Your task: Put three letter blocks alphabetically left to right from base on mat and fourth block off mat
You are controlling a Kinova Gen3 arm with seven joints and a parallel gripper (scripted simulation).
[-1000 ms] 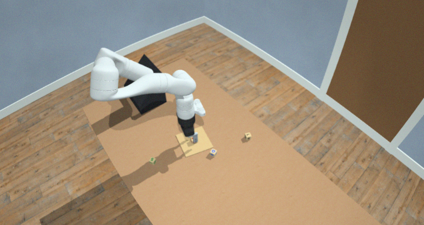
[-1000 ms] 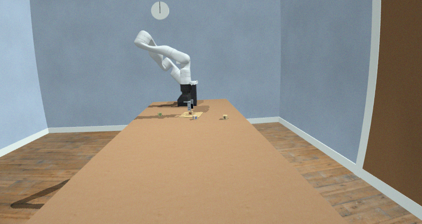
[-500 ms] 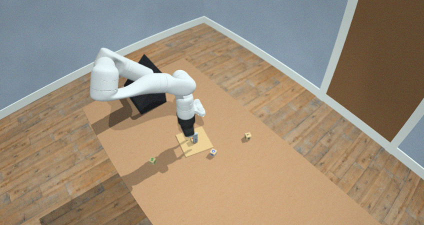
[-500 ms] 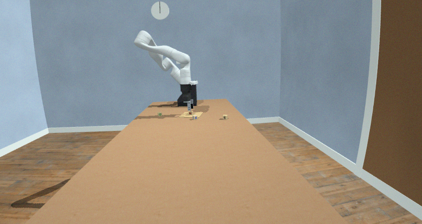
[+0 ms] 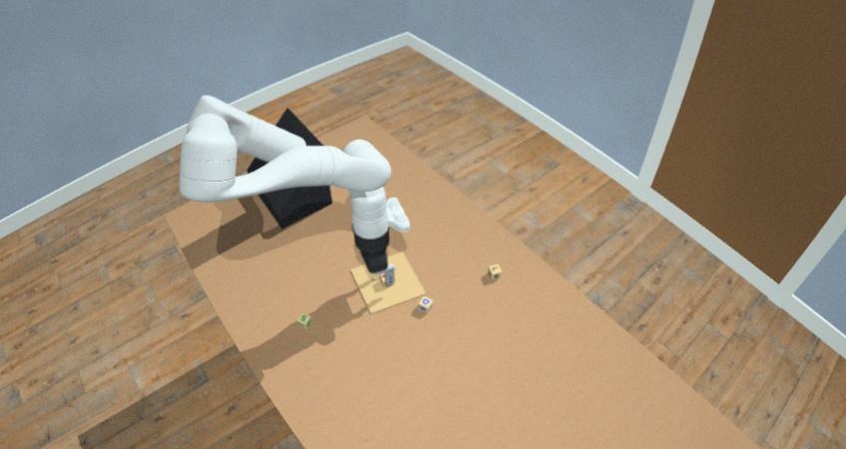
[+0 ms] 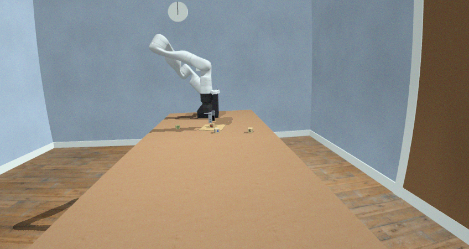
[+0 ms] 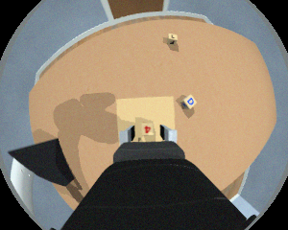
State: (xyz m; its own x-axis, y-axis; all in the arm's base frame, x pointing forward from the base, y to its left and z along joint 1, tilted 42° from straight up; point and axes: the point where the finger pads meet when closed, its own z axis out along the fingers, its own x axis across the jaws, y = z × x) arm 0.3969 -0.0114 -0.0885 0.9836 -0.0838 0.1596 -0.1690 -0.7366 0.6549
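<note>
The tan mat is 6 cm below my hand.
</note>
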